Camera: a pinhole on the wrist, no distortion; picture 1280 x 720 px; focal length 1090.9 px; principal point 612.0 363.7 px. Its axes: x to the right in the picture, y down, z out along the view. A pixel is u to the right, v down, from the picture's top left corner.
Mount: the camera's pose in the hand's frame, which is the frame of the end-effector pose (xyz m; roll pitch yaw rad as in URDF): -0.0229 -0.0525 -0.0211 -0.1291 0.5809 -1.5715
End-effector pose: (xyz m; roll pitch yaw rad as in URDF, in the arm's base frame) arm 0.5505 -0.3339 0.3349 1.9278 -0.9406 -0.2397
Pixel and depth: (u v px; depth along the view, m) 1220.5 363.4 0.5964
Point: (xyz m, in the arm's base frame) 1.1323 -0.5208 -0.0437
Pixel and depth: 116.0 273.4 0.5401
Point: 0.6992 -0.8645 0.1404
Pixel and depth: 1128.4 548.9 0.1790
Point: 0.7507 -0.3789 0.2226
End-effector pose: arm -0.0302 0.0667 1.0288 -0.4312 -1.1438 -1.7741
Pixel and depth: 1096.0 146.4 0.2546
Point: -0.1849 0.3407 1.0921
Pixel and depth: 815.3 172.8 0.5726
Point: -0.1665 0.6369 1.2167
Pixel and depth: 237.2 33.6 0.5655
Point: 0.1393 0.6475 1.1715
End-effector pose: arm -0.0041 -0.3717 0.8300 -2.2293 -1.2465 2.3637
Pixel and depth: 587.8 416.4 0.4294
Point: -0.3143 -0.6790 0.8839
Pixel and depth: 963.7 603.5 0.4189
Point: -0.2258 -0.7545 0.9961
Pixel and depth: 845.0 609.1 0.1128
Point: -0.0487 -0.5040 0.8682
